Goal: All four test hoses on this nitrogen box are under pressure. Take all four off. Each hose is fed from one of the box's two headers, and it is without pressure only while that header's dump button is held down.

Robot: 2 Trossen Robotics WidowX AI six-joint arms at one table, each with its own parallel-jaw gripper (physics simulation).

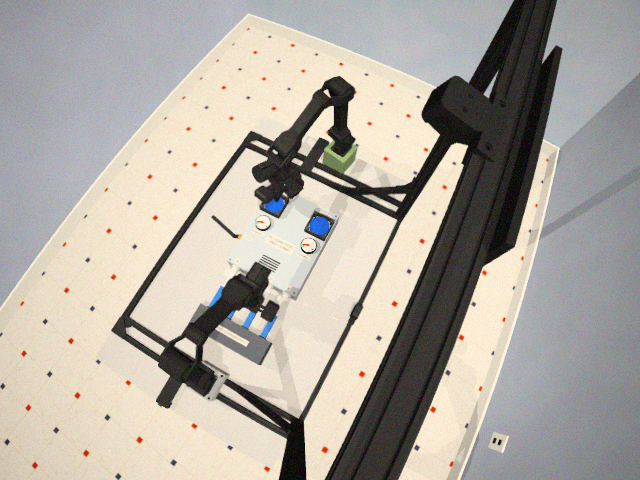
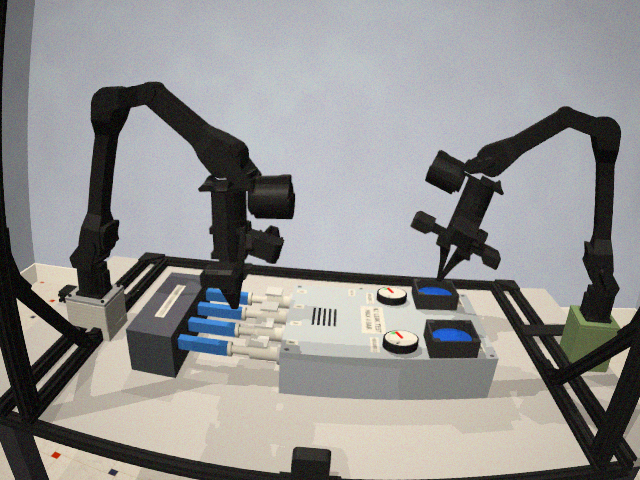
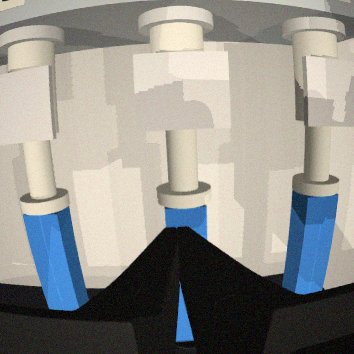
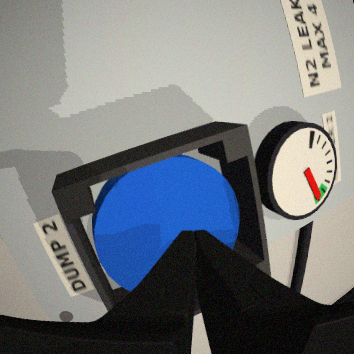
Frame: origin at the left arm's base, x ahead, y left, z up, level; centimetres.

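Seen in the pictures: left gripper, fingertip midpoint: (image 2: 235, 308) (image 3: 176, 238); right gripper, fingertip midpoint: (image 1: 276, 201) (image 2: 438, 280) (image 4: 192, 241); left arm's base, origin of the base link: (image 1: 204, 380) (image 2: 94, 291); right arm's base, origin of the base link: (image 1: 341, 148) (image 2: 595, 316).
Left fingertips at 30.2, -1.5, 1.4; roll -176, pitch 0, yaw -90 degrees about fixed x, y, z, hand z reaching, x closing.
Pixels of each thing's top centre, then the offset from my left fingertips to it, as dx, dy, dz. "*": a spot on its surface instead.
- blue DUMP 2 button, middle of its top: (image 4: 172, 233) (image 2: 434, 293) (image 1: 274, 203) +35.6, +13.0, +0.3
- gauge, surface spot: (image 4: 302, 170) * +27.4, +12.6, +0.1
- dark grey block, surface spot: (image 2: 156, 329) * -11.8, -9.4, -1.3
- thin black rod, surface spot: (image 1: 225, 227) * +20.7, +27.1, -8.0
The grey nitrogen box (image 1: 282, 259) (image 2: 385, 369) lies on the table. Four blue hoses (image 2: 210, 327) (image 1: 249, 320) run from its left end. My left gripper (image 2: 233, 304) (image 3: 176, 238) is shut and empty, its tips just over the blue sleeve of the second hose from the back (image 2: 223, 310) (image 3: 186, 218), behind its white collar. My right gripper (image 2: 442, 277) (image 4: 192, 241) (image 1: 270, 194) is shut and empty, its tips at the blue DUMP 2 button (image 4: 158, 211) (image 2: 434, 290) inside its black guard. I cannot tell whether it presses. The gauge (image 4: 302, 170) beside it has its red needle by the green mark. The other button (image 2: 452, 335) (image 1: 319, 225) is untouched.
A dark grey block (image 2: 156, 329) (image 1: 237, 340) holds the hoses' outer ends. A black frame rail (image 2: 366, 276) surrounds the work area. A green block (image 1: 340, 154) sits under the right arm's base. A black gantry (image 1: 461, 238) crosses overhead. A thin black rod (image 1: 225, 227) sticks out of the box's side.
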